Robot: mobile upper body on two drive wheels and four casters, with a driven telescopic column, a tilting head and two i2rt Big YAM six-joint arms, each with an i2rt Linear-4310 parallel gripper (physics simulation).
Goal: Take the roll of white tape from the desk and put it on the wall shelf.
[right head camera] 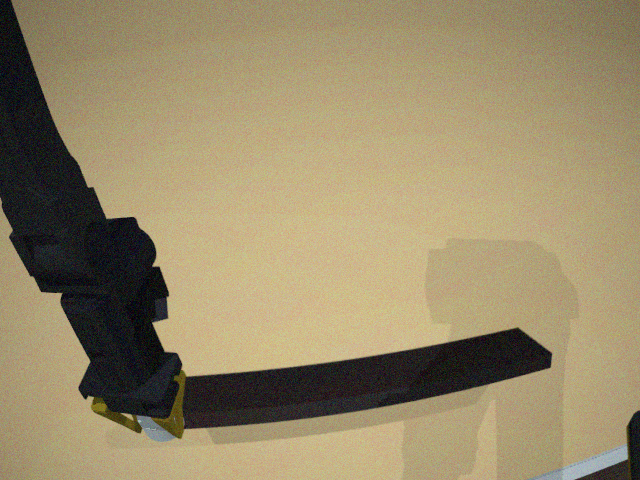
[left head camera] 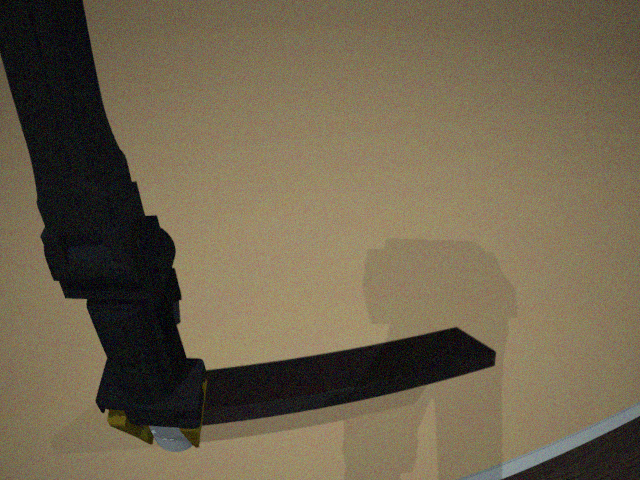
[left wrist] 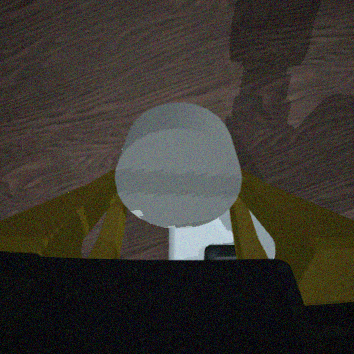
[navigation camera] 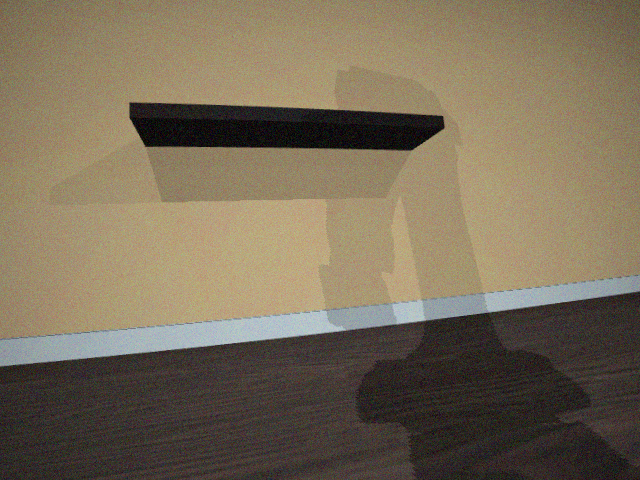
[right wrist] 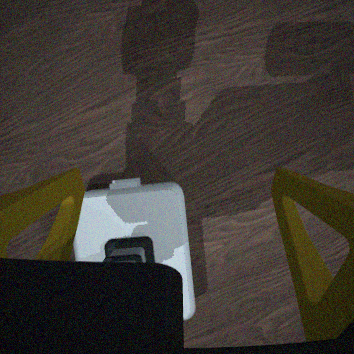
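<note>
The roll of white tape (left head camera: 174,440) (right head camera: 157,432) (left wrist: 178,155) looks grey-white and is held between the yellow fingers of my left gripper (left head camera: 174,443) (right head camera: 159,434) (left wrist: 177,175), which is shut on it. The dark wall shelf (left head camera: 341,377) (right head camera: 361,382) (navigation camera: 284,126) sticks out from the wall. In both head views my left gripper overlaps the shelf's left end and the tape shows below the shelf's front edge line; the gap in depth is hard to tell. My right gripper (right wrist: 177,178) is open and empty; a sliver of it shows at the right head view's edge. The desk does not show.
The tan wall (left head camera: 310,155) (right head camera: 310,155) (navigation camera: 206,258) stands behind the shelf, with a white baseboard (left head camera: 547,457) (navigation camera: 155,333) above the dark wood floor (navigation camera: 180,413) (left wrist: 60,75) (right wrist: 60,75). My white base (left wrist: 195,237) (right wrist: 160,215) shows below the wrists. Robot shadows fall on wall and floor.
</note>
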